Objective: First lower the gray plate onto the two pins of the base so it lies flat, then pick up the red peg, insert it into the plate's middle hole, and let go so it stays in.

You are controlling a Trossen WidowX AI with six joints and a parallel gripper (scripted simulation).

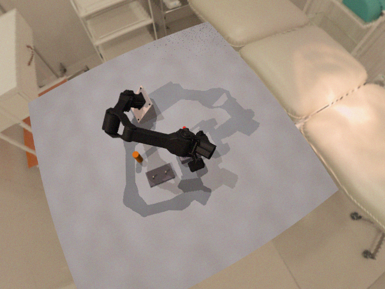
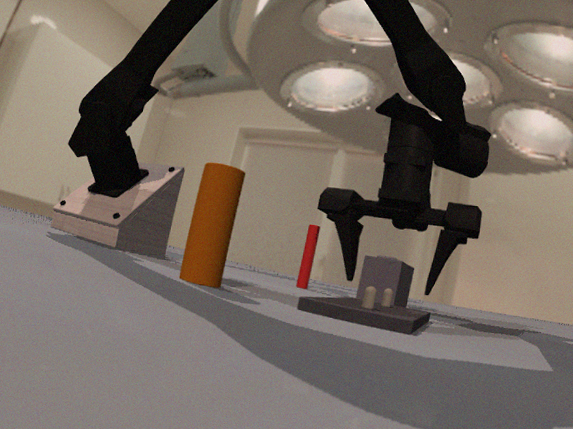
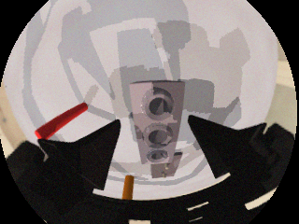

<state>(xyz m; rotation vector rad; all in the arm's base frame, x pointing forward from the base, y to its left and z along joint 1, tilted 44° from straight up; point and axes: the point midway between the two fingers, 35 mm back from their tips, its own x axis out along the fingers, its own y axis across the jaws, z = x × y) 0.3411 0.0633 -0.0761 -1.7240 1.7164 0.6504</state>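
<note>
Now: the gray plate 2 cm above my gripper tip. The rest, counted from my gripper tip: red peg (11 cm behind, 3 cm to the left, 2 cm above); then orange cylinder (10 cm behind, 22 cm to the right, 2 cm above); then dark base (2 cm ahead, 16 cm to the right, 1 cm below).
</note>
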